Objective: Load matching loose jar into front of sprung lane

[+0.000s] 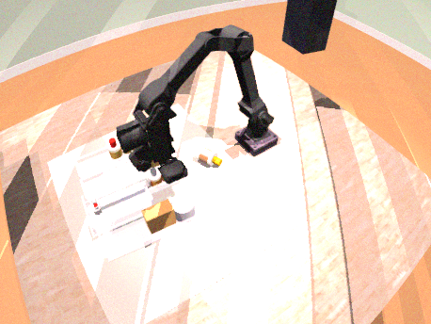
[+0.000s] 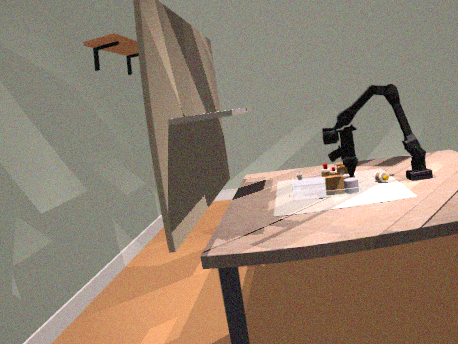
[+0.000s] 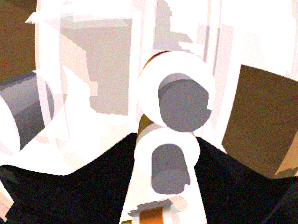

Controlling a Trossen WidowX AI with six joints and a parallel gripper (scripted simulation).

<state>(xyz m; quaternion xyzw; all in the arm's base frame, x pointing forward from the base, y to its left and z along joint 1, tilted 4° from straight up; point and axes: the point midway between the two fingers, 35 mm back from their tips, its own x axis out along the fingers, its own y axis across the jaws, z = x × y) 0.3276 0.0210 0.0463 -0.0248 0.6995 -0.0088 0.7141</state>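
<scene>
The grey cylinder lies 1 cm ahead of my gripper tip and 13 cm to the left of it. Also, from my gripper tip: pusher lane (14 cm ahead, 3 cm to the left, 1 cm below); red mark (22 cm ahead, 4 cm to the left, 4 cm above).
</scene>
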